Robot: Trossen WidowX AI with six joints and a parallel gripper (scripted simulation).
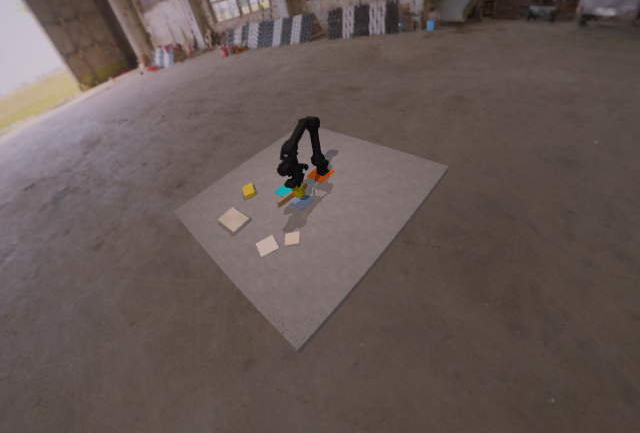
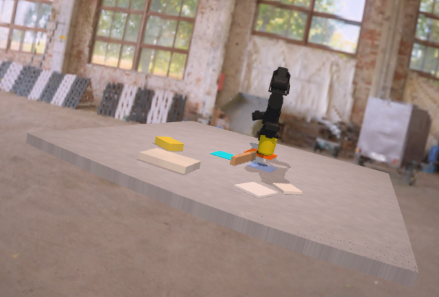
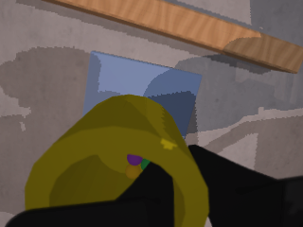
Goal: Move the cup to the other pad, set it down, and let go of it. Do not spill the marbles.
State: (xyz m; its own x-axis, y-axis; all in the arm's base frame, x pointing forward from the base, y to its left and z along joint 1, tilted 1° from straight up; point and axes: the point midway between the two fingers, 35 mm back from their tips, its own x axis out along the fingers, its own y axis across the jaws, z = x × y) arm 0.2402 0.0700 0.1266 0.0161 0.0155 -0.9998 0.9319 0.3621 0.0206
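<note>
The cyan pad is 2 cm ahead of my gripper tip, 16 cm to the right of it and 10 cm below it. The rest, counted from my gripper tip: wooden bar (2 cm ahead, 7 cm to the right, 8 cm below); yellow cup (2 cm ahead, 1 cm to the left); thick beige slab (38 cm ahead, 21 cm to the right, 8 cm below).
</note>
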